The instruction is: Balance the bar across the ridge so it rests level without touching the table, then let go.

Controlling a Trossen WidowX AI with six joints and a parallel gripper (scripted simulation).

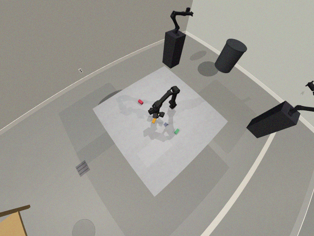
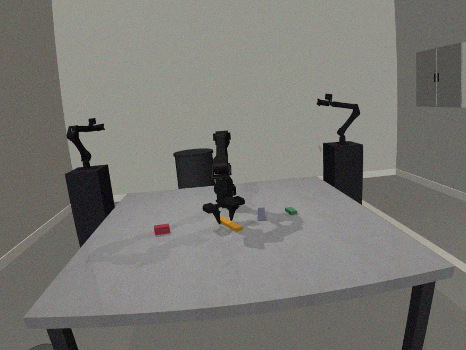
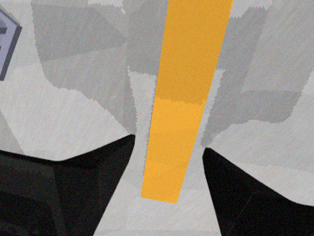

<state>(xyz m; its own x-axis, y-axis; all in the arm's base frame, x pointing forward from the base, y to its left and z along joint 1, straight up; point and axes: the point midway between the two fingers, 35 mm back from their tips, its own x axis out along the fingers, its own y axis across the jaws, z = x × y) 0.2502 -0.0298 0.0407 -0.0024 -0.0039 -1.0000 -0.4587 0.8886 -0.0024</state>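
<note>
Now: the orange bar 3 cm ahead of my gripper tip and 1 cm to the left of it. Also, from my gripper tip: red block 4 cm ahead, 28 cm to the right, 1 cm above; green block 5 cm behind, 32 cm to the left.
</note>
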